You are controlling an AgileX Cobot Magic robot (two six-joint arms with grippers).
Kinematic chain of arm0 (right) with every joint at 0, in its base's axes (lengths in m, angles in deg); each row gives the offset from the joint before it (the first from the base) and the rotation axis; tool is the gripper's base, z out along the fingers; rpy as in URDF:
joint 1: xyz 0 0 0.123 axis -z
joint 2: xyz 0 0 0 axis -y
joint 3: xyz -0.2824 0 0.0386 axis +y
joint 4: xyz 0.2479 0 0.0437 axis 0.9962 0 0.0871
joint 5: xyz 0 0 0 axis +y
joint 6: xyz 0.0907 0 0.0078 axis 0.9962 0 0.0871
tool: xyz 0 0 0 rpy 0 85 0
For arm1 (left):
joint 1: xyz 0 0 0.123 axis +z
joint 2: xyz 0 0 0 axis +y
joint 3: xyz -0.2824 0 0.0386 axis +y
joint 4: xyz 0.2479 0 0.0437 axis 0.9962 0 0.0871
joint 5: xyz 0 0 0 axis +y
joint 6: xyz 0.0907 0 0.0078 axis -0.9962 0 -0.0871
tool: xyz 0 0 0 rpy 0 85 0
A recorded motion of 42 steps. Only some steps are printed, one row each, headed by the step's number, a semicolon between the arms.
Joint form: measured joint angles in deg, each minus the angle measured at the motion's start. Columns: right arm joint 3, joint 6, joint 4, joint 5, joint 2, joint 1; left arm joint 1, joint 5, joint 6, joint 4, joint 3, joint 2.
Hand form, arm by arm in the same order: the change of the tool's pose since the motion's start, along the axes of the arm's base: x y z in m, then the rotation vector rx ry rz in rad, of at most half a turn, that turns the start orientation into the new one. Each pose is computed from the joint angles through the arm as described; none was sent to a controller.
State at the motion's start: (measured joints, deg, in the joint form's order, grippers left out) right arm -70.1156 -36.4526 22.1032 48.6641 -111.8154 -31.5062; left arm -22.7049 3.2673 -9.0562 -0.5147 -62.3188 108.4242
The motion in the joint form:
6: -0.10 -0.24 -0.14 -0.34 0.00 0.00; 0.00 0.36 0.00 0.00 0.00 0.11
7: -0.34 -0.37 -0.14 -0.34 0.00 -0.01; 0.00 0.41 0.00 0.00 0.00 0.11
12: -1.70 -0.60 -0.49 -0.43 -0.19 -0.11; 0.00 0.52 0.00 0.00 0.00 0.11
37: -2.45 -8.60 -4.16 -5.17 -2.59 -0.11; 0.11 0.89 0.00 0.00 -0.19 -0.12
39: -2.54 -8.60 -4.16 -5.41 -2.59 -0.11; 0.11 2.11 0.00 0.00 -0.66 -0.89
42: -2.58 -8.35 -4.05 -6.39 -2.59 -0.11; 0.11 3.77 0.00 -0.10 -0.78 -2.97
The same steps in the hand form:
6: 0.0009 0.0002 0.0004 0.0012 -0.0092 0.0037; -0.0003 0.0001 -0.0012 0.0031 0.0076 0.0000
7: 0.0016 0.0007 0.0013 0.0035 -0.0134 0.0060; -0.0003 0.0001 -0.0012 0.0035 0.0084 0.0000
12: 0.0060 0.0037 0.0054 0.0105 -0.0361 0.0146; -0.0005 0.0002 -0.0013 0.0042 0.0102 -0.0001
37: 0.0178 0.0043 -0.0077 -0.0220 -0.1535 0.1644; -0.0001 0.0008 0.0007 0.0038 0.0094 0.0018
39: 0.0185 0.0046 -0.0073 -0.0202 -0.1588 0.1631; -0.0003 0.0009 0.0068 0.0036 0.0091 0.0017
42: 0.0200 0.0052 -0.0069 -0.0144 -0.1734 0.1529; -0.0036 0.0022 0.0198 -0.0015 0.0010 0.0025

